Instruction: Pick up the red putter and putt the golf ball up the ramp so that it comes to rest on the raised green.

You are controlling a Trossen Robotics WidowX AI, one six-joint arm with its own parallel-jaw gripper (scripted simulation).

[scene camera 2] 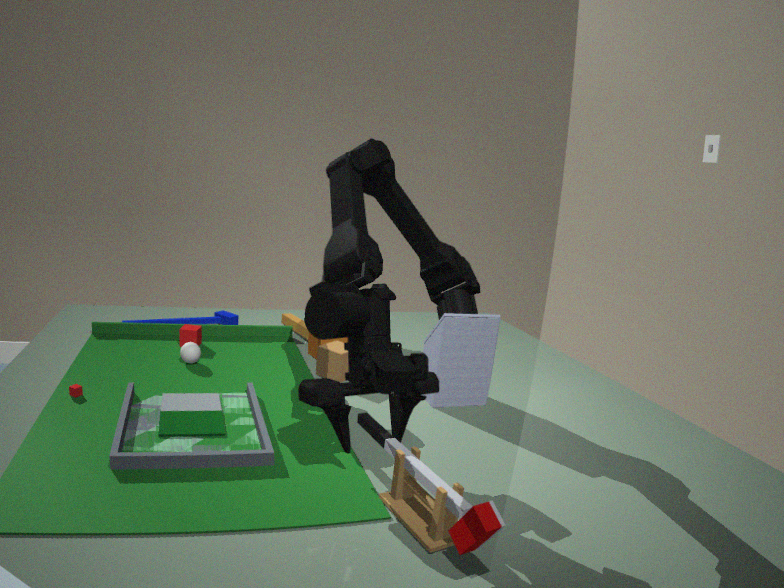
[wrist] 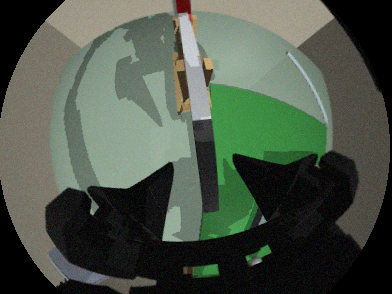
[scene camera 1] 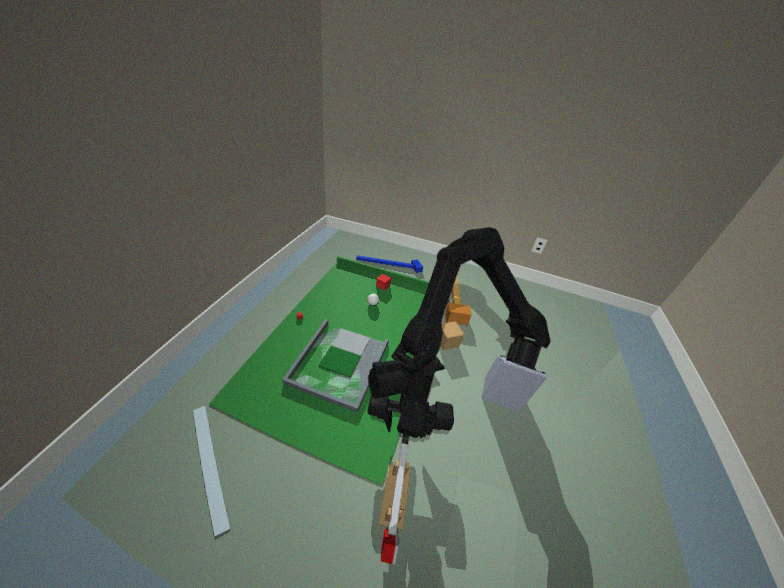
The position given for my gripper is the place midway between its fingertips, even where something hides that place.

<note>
My gripper [scene camera 2: 372, 449] is open, holding nothing. Also in view: a blue putter [scene camera 2: 222, 317], a pale strip [scene camera 1: 220, 522] and a wooden stand [scene camera 2: 427, 518].
My gripper is seen too in the wrist view [wrist: 203, 161] and in scene camera 1 [scene camera 1: 404, 433]. The wooden stand also shows in the wrist view [wrist: 182, 98] and in scene camera 1 [scene camera 1: 389, 488]. The wrist view does not show the blue putter, which is hidden by my gripper.
</note>
